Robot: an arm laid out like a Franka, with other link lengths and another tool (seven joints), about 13 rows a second.
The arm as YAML. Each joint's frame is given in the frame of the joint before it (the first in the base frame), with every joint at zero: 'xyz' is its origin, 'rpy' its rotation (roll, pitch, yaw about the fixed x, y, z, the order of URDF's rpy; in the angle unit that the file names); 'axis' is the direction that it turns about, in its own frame. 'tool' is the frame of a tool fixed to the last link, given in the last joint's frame.
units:
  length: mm
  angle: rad
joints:
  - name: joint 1
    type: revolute
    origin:
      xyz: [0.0, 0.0, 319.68]
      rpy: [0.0, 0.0, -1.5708]
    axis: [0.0, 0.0, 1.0]
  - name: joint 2
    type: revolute
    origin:
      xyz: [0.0, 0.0, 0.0]
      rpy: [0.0, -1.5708, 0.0]
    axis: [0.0, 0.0, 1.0]
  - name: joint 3
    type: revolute
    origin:
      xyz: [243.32, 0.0, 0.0]
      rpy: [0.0, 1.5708, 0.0]
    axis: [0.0, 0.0, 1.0]
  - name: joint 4
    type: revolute
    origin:
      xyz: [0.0, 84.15, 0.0]
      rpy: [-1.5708, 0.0, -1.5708]
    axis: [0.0, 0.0, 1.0]
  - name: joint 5
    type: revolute
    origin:
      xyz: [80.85, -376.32, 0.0]
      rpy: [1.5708, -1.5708, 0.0]
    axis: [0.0, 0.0, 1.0]
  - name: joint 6
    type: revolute
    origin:
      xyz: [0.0, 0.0, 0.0]
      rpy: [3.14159, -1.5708, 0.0]
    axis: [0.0, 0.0, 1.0]
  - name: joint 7
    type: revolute
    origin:
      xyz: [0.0, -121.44, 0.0]
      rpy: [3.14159, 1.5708, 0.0]
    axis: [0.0, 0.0, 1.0]
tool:
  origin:
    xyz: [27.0, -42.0, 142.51]
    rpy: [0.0, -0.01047, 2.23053]
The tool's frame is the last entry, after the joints.
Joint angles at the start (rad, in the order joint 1, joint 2, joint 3, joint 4, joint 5, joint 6, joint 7):
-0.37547, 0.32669, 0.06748, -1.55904, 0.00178, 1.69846, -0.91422
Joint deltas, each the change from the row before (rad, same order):
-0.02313, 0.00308, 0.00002, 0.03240, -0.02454, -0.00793, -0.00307
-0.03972, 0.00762, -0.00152, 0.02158, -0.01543, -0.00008, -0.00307
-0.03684, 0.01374, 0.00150, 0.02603, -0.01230, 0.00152, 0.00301
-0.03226, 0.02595, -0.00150, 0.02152, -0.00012, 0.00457, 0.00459
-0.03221, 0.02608, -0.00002, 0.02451, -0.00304, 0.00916, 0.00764
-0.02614, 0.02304, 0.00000, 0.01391, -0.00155, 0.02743, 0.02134
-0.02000, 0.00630, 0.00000, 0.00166, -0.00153, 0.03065, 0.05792
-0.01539, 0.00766, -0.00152, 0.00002, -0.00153, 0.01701, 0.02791
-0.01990, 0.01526, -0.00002, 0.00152, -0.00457, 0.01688, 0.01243
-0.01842, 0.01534, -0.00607, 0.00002, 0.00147, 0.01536, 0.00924
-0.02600, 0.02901, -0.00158, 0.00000, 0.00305, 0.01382, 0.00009
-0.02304, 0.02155, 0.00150, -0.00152, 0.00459, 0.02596, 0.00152
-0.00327, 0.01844, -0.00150, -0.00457, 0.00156, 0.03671, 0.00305
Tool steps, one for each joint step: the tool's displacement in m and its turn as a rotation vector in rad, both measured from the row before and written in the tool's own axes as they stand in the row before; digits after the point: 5 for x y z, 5 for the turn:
-0.00246, 0.01706, -0.01312, -0.02478, 0.01586, 0.01725
-0.00532, 0.02646, -0.00540, -0.01167, 0.01082, 0.03644
-0.00300, 0.02318, -0.00362, -0.00857, 0.01122, 0.03733
-0.00086, 0.02078, 0.00598, 0.00606, 0.00076, 0.03809
0.00018, 0.02068, 0.00438, 0.00158, 0.00734, 0.03952
0.00250, 0.01645, 0.00608, -0.00057, 0.01792, 0.04701
0.00132, 0.01036, 0.00118, -0.00325, 0.02519, 0.07746
0.00053, 0.00939, 0.00382, -0.00111, 0.00874, 0.04412
0.00100, 0.01247, 0.00795, -0.00190, 0.00232, 0.03086
0.00022, 0.01420, 0.00910, 0.00200, -0.00067, 0.03296
0.00011, 0.01641, 0.01796, 0.00848, -0.01512, 0.02709
0.00186, 0.01296, 0.01291, 0.00841, 0.00344, 0.02350
0.00429, 0.00269, 0.01120, 0.00093, 0.01379, 0.00741

